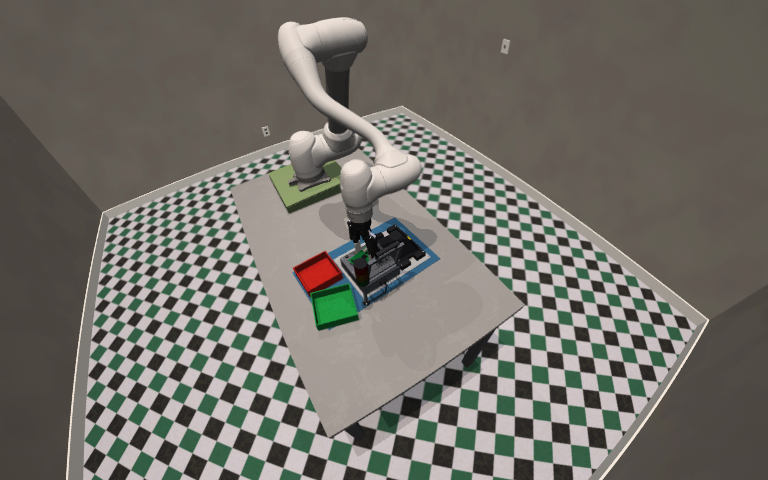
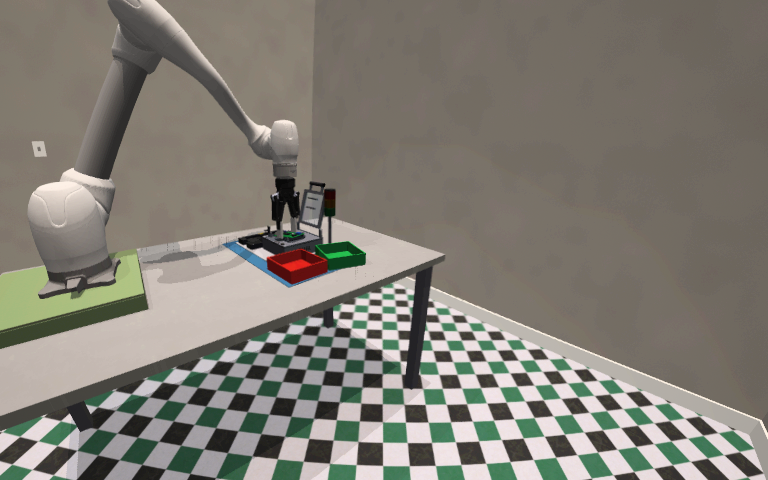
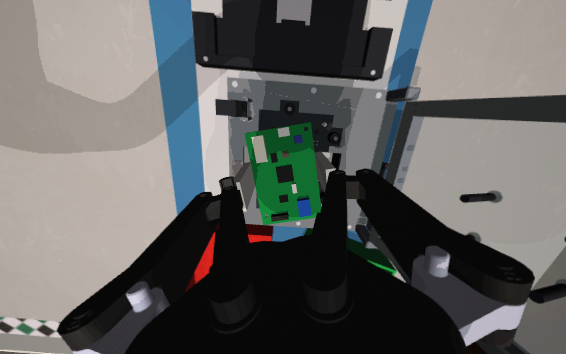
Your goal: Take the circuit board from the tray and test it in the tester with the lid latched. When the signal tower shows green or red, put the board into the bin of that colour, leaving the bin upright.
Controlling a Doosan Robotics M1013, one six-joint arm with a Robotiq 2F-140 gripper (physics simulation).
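Frame: origin at the arm's base, x ahead, y left, z up, level; centimetres.
Where they show: gripper, between the fingertips: (image 1: 365,257) (image 2: 287,235) (image 3: 284,168); arm's base, origin of its link: (image 1: 311,178) (image 2: 84,278).
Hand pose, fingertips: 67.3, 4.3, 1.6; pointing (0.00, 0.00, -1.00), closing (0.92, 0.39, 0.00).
Observation:
Each offset is from my fingertips to the centre of the thing, as dx, dy, dz. "spot": to the spot under its first point. Level surfaces: height alone.
The green circuit board @(+0.3, -0.8, +0.9) (image 3: 286,174) (image 2: 292,234) (image 1: 359,257) is between the fingertips of my gripper (image 3: 284,168) (image 2: 287,234), which is shut on its long edges. The board is turned a little relative to the tester (image 3: 362,150) (image 2: 291,243) and is over its dark nest. Any gap beneath the board is hard to tell. The tester's lid @(+12.1, +0.8, +9.8) (image 2: 312,208) stands open. The signal tower @(spot: +15.0, -9.1, +13.6) (image 2: 330,202) (image 1: 361,270) shows no bright lamp. The red bin @(-4.8, -20.2, -4.7) (image 1: 317,272) (image 2: 296,266) and the green bin @(+13.1, -19.3, -4.7) (image 1: 334,307) (image 2: 340,255) stand upright beside the tester.
The black tray @(spot: -1.9, +12.7, -4.3) (image 3: 295,50) (image 1: 408,242) lies on the arm's side of the tester, inside a blue border (image 3: 175,100) on the table @(dz -7.1) (image 1: 430,339). The raised lid and the tower's post @(+15.8, -7.1, +0.5) (image 2: 330,229) stand close to my gripper. The arm's base is on a green block (image 1: 291,198).

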